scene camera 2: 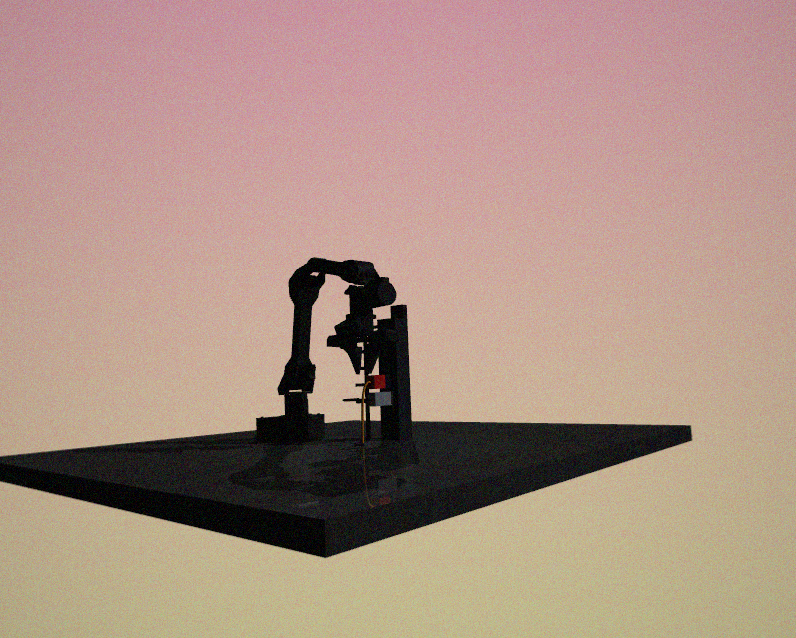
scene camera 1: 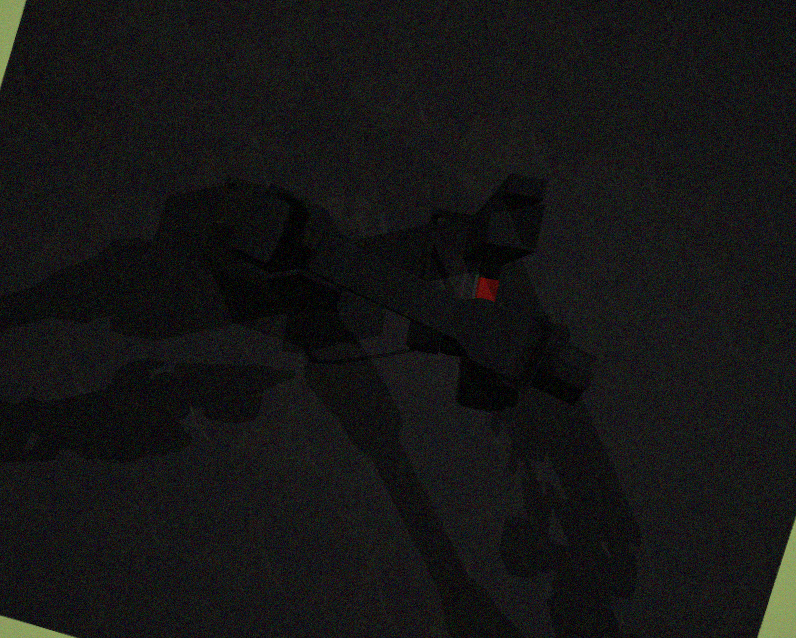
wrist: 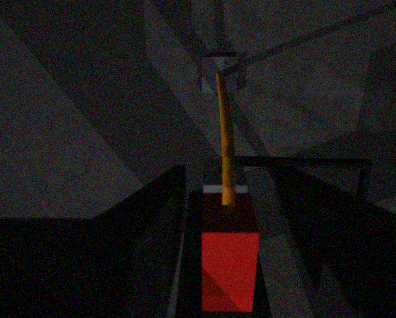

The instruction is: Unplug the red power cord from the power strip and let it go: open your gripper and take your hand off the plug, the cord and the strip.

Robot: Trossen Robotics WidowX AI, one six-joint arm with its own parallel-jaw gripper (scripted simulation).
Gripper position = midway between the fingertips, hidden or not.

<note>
I see my gripper (scene camera 2: 363, 374).
My gripper shows as well in the wrist view (wrist: 230, 176).
</note>
